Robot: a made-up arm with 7 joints. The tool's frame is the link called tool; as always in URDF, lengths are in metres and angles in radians. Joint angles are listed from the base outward.
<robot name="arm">
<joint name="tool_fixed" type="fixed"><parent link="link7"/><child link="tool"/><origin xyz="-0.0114 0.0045 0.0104" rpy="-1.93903 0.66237 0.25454"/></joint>
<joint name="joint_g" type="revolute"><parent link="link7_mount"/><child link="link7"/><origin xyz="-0.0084 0.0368 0.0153" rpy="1.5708 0 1.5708"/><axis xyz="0 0 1"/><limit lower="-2.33" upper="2.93"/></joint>
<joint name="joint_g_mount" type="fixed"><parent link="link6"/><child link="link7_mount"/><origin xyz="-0.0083 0.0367 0.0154" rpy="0 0 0"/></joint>
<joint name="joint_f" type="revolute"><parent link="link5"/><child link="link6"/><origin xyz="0.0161 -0.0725 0.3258" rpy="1.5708 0 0"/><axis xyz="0 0 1"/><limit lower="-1.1" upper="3.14"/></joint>
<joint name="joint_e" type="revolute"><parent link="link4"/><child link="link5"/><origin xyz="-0.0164 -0.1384 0.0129" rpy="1.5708 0 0"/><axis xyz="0 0 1"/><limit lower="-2.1" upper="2.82"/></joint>
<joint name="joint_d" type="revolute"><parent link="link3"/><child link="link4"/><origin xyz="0.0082 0.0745 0.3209" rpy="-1.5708 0 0"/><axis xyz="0 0 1"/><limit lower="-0.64" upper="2.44"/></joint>
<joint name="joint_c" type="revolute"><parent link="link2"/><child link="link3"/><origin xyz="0.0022 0.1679 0.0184" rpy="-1.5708 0 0"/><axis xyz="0 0 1"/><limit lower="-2.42" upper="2.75"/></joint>
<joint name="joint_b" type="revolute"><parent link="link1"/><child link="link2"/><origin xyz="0.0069 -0.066 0.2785" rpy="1.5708 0 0"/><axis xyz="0 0 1"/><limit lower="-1.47" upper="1.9"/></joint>
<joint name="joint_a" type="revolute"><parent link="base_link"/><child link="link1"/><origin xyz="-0.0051 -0.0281 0.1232" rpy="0 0 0"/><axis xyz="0 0 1"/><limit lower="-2.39" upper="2.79"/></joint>
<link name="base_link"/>
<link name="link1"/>
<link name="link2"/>
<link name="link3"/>
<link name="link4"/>
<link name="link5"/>
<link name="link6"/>
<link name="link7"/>
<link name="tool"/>
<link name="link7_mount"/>
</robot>
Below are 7 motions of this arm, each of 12 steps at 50 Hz.
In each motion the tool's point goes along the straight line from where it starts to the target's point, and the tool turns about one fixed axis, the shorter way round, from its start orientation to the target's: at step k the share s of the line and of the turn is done. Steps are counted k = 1, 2, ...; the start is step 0. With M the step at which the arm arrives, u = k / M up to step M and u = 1 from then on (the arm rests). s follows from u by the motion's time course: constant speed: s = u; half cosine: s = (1 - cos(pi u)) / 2; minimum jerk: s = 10 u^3 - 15 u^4 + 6 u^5.
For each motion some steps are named. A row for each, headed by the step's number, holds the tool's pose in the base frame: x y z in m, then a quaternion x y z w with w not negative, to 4 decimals.
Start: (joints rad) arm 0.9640 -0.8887 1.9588 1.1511 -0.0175 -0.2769 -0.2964
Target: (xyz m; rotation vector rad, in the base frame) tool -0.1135 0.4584 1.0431 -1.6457 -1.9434 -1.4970
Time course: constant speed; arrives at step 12
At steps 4, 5, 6, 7, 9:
4: -0.0813 0.5224 0.9918 -0.5696 -0.6669 -0.4662 0.1161
5: -0.0853 0.5144 0.9982 -0.5678 -0.6655 -0.4710 0.1133
6: -0.0893 0.5064 1.0046 -0.5660 -0.6641 -0.4759 0.1105
7: -0.0934 0.4984 1.0110 -0.5641 -0.6626 -0.4807 0.1077
9: -0.1014 0.4824 1.0239 -0.5604 -0.6597 -0.4903 0.1021

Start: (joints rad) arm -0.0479 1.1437 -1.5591 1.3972 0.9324 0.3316 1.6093
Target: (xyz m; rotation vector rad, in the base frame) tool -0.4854 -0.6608 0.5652 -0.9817 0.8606 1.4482
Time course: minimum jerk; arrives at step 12
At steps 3, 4, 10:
3: -0.4964 -0.6296 0.6413 -0.4173 0.3877 0.5932 0.5689
4: -0.4951 -0.6333 0.6323 -0.4173 0.3851 0.5958 0.5680
10: -0.4858 -0.6596 0.5682 -0.4167 0.3662 0.6139 0.5616

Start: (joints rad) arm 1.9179 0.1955 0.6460 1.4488 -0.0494 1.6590 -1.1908
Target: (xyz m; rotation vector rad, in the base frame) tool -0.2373 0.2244 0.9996 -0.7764 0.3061 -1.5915
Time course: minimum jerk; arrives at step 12
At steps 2, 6, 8, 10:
2: -0.2455 0.1564 1.0812 -0.3828 0.2364 -0.5733 0.6848
6: -0.2416 0.1892 1.0419 -0.3626 0.1874 -0.6333 0.6575
8: -0.2391 0.2096 1.0174 -0.3487 0.1562 -0.6686 0.6380
10: -0.2376 0.2219 1.0026 -0.3399 0.1372 -0.6889 0.6254

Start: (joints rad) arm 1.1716 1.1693 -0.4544 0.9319 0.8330 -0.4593 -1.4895
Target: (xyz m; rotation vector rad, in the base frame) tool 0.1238 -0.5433 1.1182 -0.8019 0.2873 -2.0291
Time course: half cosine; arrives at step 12
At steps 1, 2, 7, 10, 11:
1: 0.0522 -0.5738 1.1175 -0.3057 0.1978 -0.8538 0.3722
2: 0.0559 -0.5722 1.1175 -0.3068 0.1937 -0.8524 0.3764
7: 0.0968 -0.5548 1.1179 -0.3181 0.1473 -0.8353 0.4234
10: 0.1189 -0.5454 1.1182 -0.3236 0.1220 -0.8244 0.4480
11: 0.1226 -0.5438 1.1182 -0.3245 0.1178 -0.8225 0.4520

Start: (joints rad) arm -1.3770 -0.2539 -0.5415 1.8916 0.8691 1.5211 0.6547
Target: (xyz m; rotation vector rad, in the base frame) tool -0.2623 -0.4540 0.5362 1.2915 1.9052 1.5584
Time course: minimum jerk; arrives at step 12
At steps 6, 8, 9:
6: -0.2477 -0.4896 0.5748 0.4684 0.7210 0.4932 0.1327
8: -0.2562 -0.4689 0.5524 0.4623 0.6945 0.5275 0.1603
9: -0.2593 -0.4614 0.5442 0.4597 0.6844 0.5398 0.1703

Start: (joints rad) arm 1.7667 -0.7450 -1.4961 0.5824 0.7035 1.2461 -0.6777
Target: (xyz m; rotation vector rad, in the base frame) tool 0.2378 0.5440 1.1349 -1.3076 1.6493 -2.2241
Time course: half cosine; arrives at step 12
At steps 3, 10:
3: 0.2445 0.6176 1.0651 -0.2927 0.5321 -0.7939 0.0303
10: 0.2383 0.5498 1.1294 -0.4165 0.5382 -0.7317 0.0390

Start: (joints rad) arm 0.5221 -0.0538 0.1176 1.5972 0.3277 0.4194 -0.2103
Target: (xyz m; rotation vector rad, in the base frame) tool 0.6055 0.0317 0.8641 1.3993 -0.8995 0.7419
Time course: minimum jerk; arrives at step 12
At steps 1, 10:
1: 0.5027 0.2120 0.8434 0.7120 -0.2400 0.3642 0.5504
10: 0.6018 0.0381 0.8634 0.6111 -0.3850 0.3235 0.6113

